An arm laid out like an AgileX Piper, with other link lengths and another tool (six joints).
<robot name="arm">
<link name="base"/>
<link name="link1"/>
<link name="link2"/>
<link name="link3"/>
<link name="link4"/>
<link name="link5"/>
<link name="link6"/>
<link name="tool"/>
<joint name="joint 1" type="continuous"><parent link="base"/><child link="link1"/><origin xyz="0.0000 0.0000 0.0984"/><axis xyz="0 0 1"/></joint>
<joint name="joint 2" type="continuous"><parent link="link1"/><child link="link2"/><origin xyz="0.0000 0.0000 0.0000"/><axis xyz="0 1 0"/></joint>
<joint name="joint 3" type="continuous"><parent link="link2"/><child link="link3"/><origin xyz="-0.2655 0.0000 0.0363"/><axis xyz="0 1 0"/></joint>
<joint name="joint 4" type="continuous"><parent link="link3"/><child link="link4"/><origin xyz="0.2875 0.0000 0.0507"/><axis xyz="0.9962 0 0.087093"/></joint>
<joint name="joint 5" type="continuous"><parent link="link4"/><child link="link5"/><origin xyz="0.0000 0.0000 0.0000"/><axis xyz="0 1 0"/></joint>
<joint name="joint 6" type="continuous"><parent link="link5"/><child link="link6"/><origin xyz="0.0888 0.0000 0.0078"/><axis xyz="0.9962 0 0.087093"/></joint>
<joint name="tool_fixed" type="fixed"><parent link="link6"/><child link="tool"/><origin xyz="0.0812 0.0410 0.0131" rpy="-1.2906 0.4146 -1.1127"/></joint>
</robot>
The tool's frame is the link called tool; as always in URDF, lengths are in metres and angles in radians. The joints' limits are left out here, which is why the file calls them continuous.
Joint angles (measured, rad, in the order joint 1, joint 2, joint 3, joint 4, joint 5, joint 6), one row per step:
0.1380, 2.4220, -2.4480, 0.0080, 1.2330, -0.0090
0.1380, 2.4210, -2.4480, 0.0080, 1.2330, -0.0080
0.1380, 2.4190, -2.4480, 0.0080, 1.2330, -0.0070
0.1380, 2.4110, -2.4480, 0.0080, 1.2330, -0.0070
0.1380, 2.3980, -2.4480, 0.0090, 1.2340, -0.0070
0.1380, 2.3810, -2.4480, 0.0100, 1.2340, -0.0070
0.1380, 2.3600, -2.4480, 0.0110, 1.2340, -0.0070
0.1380, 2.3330, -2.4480, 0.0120, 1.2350, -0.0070
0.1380, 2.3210, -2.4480, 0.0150, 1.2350, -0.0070
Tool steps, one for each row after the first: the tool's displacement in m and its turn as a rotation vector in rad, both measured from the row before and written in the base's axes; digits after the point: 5 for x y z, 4 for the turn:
-0.00002, -0.00001, 0.00061, 0.0006, -0.0009, -0.0009
-0.00007, -0.00002, 0.00120, 0.0007, -0.0019, -0.0009
-0.00047, -0.00006, 0.00471, 0.0011, -0.0079, 0.0000
-0.00101, 0.00002, 0.00761, 0.0026, -0.0117, 0.0001
-0.00127, -0.00002, 0.01002, 0.0033, -0.0167, 0.0001
-0.00179, -0.00009, 0.01234, 0.0039, -0.0207, 0.0002
-0.00282, -0.00023, 0.01570, 0.0045, -0.0256, 0.0002
-0.00140, 0.00029, 0.00710, 0.0046, -0.0115, 0.0006

